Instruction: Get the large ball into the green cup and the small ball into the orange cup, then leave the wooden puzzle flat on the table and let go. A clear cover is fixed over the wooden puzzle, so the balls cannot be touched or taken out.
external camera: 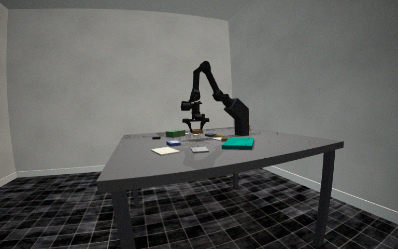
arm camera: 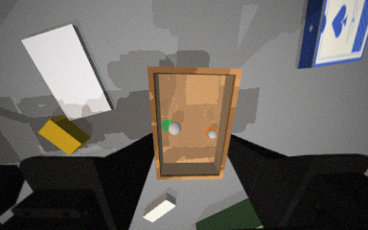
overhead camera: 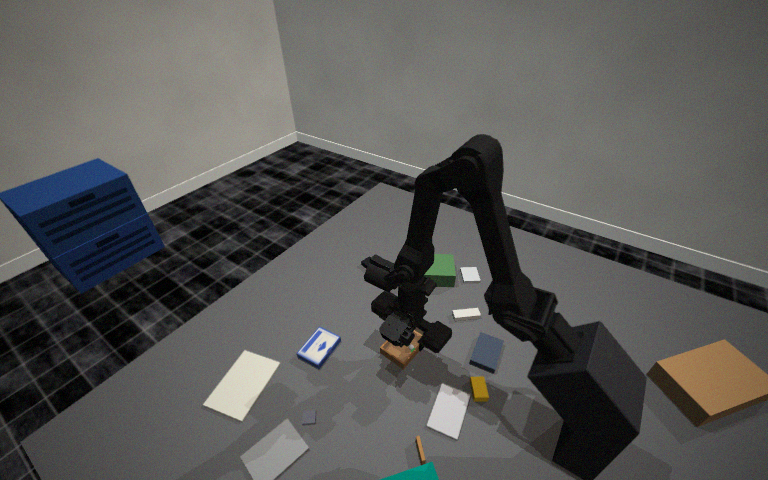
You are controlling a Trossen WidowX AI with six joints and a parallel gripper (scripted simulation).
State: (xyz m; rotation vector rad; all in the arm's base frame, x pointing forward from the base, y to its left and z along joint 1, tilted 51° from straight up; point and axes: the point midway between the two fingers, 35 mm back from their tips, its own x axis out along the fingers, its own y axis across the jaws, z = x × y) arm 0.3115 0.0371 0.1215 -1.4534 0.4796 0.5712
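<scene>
My gripper is now 30 mm above the wooden puzzle and 10 mm to the right of it. Also, from my hand: slate-blue block 140 mm behind, 130 mm to the right, 80 mm below; yellow block 180 mm behind, 80 mm below, 30 mm to the right; white sheet 160 mm behind, 90 mm below, 50 mm to the left.
</scene>
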